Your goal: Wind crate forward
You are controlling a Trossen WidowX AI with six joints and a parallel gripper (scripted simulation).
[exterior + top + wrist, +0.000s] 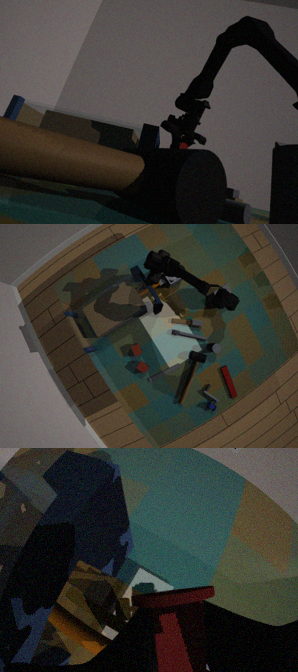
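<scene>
Right now my gripper tip is 3 cm past the red-knobbed crank, 4 cm to the right of it and 2 cm above it. From my gripper tip the other things lie so: grey winch 9 cm behind, 8 cm to the left, 10 cm below; then red knob 1 cm behind, 2 cm to the left, 1 cm above; then blue steel frame 8 cm ahead, 7 cm to the left, 2 cm below.
</scene>
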